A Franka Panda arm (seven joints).
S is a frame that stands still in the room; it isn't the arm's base.
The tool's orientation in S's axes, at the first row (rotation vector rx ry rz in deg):
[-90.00 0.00 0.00]
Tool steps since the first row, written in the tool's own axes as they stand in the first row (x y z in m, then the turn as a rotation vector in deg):
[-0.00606 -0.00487 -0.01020 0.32 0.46 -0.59]
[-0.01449 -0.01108 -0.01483 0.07 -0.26 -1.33]
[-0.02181 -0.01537 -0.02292 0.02 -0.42 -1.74]
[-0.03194 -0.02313 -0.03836 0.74 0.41 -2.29]
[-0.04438 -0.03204 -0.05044 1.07 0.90 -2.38]
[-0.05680 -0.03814 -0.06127 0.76 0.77 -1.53]
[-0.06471 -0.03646 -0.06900 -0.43 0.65 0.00]
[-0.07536 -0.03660 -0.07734 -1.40 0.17 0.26]
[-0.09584 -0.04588 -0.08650 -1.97 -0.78 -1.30]
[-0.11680 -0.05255 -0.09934 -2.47 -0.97 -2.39]
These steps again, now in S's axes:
[-0.00606 -0.01020 0.00487 0.32 -0.59 -0.46]
[-0.01449 -0.01483 0.01108 0.07 -1.33 0.26]
[-0.02181 -0.02292 0.01537 0.02 -1.74 0.42]
[-0.03194 -0.03836 0.02313 0.74 -2.29 -0.41]
[-0.04438 -0.05044 0.03204 1.07 -2.38 -0.90]
[-0.05680 -0.06127 0.03814 0.76 -1.53 -0.77]
[-0.06471 -0.06900 0.03646 -0.43 0.00 -0.65]
[-0.07536 -0.07734 0.03660 -1.40 0.26 -0.17]
[-0.09584 -0.08650 0.04588 -1.97 -1.30 0.78]
[-0.11680 -0.09934 0.05255 -2.47 -2.39 0.97]

